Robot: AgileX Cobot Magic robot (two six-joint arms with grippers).
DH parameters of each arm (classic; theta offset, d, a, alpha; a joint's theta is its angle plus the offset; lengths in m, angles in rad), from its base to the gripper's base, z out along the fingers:
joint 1: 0 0.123 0 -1.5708
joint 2: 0.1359 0 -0.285 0
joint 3: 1.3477 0 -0.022 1.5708
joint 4: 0 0.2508 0 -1.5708
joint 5: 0 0 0.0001 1.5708
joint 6: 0 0.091 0 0
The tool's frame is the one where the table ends.
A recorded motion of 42 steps. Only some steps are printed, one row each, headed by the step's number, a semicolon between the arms.
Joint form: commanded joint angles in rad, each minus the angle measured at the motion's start. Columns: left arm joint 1, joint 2, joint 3, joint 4, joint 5, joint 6; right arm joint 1, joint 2, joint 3, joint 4, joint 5, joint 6.
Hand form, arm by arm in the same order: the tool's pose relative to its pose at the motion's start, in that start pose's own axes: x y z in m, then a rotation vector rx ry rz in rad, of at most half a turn. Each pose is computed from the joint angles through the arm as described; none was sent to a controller.
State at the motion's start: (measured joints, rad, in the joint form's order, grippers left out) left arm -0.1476 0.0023 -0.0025 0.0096 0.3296 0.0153; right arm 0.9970 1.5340 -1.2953 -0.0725 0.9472 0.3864
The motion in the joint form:
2: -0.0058 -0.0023 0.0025 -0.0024 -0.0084 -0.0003; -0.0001 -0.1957 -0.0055 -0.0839 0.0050 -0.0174
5: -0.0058 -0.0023 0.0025 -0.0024 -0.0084 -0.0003; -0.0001 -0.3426 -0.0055 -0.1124 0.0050 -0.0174
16: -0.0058 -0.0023 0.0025 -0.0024 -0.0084 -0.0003; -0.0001 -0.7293 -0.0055 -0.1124 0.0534 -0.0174
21: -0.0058 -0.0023 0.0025 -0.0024 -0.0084 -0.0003; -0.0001 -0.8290 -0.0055 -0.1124 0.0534 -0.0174
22: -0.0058 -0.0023 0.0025 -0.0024 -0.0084 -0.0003; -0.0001 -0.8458 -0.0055 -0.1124 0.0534 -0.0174
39: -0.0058 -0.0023 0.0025 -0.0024 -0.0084 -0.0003; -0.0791 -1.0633 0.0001 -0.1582 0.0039 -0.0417
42: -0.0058 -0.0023 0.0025 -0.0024 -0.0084 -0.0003; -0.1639 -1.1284 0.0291 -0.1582 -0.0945 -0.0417
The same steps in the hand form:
2: -0.0001 -0.0004 0.0001 0.0063 -0.0083 -0.0012; 0.0060 -0.0134 -0.0731 0.0038 -0.2112 -0.0472
5: -0.0001 -0.0004 0.0001 0.0063 -0.0083 -0.0012; 0.0207 -0.0241 -0.1250 -0.0172 -0.3594 -0.0455
16: -0.0001 -0.0004 0.0001 0.0063 -0.0083 -0.0012; 0.0970 -0.0591 -0.2406 -0.1178 -0.6803 0.0010
21: -0.0001 -0.0004 0.0001 0.0063 -0.0083 -0.0012; 0.1222 -0.0697 -0.2651 -0.1488 -0.7744 0.0126
22: -0.0001 -0.0004 0.0001 0.0063 -0.0083 -0.0012; 0.1266 -0.0715 -0.2689 -0.1540 -0.7902 0.0146
39: -0.0001 -0.0004 0.0001 0.0063 -0.0083 -0.0012; 0.1877 -0.0985 -0.3143 -0.1098 -1.0674 0.0538
42: -0.0001 -0.0004 0.0001 0.0063 -0.0083 -0.0012; 0.2045 -0.0997 -0.3244 -0.0697 -1.2100 0.0883

